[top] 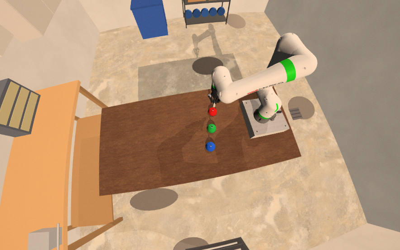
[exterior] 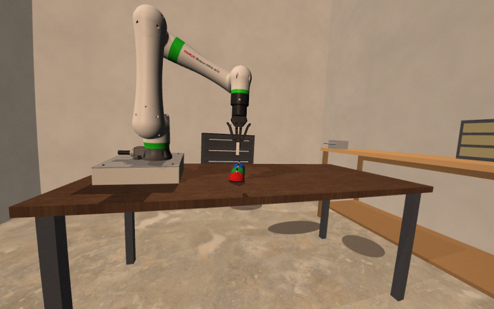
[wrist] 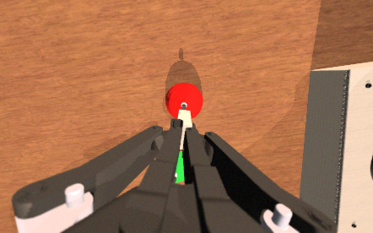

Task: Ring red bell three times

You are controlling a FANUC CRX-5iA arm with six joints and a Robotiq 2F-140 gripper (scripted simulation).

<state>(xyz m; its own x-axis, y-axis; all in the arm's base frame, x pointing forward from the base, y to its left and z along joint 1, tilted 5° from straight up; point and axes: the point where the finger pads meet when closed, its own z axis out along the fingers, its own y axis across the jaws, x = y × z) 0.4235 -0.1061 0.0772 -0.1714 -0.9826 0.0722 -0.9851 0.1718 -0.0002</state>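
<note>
Now: the red bell 130 mm below my hand. Also, from my hand: blue bell: 330 mm to the left, 130 mm below, 60 mm ahead; green bell: 160 mm to the left, 130 mm below, 30 mm ahead.
</note>
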